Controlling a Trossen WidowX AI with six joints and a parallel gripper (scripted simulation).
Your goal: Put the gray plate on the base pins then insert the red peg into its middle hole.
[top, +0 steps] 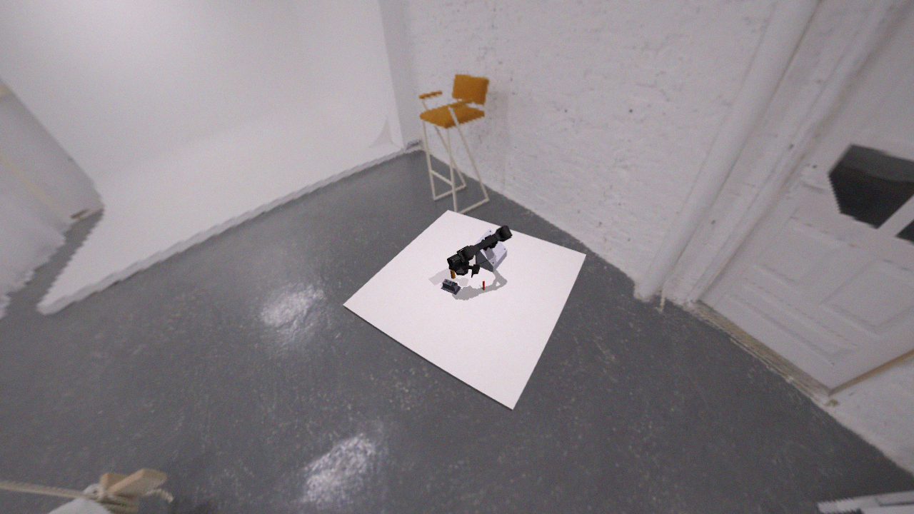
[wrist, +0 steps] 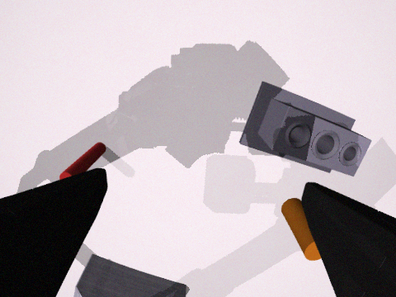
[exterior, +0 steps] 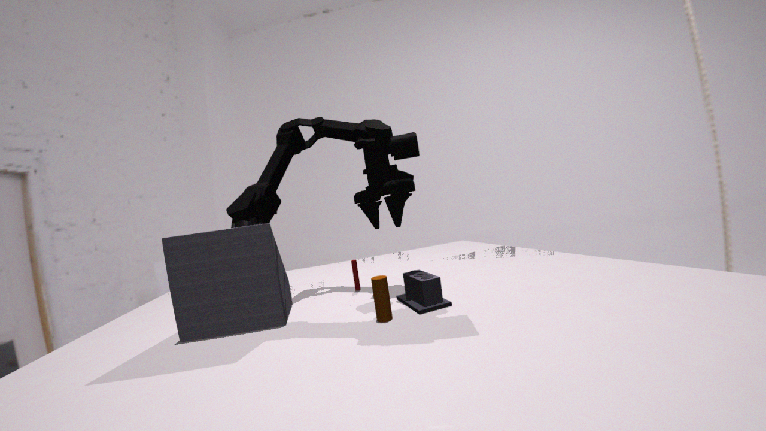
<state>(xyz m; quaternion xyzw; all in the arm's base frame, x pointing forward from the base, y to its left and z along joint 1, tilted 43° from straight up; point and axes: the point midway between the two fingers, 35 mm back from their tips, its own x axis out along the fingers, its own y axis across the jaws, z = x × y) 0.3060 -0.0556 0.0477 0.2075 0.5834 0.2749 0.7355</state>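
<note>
Right now my gripper tip is 6 cm past the red peg, 10 cm to the right of it and 12 cm above it. From my gripper tip the other things lie so: orange cylinder 9 cm behind, 14 cm to the right, 12 cm below; dark flat base 1 cm ahead, 11 cm to the right, 15 cm below; gray plate 1 cm ahead, 11 cm to the right, 11 cm below.
</note>
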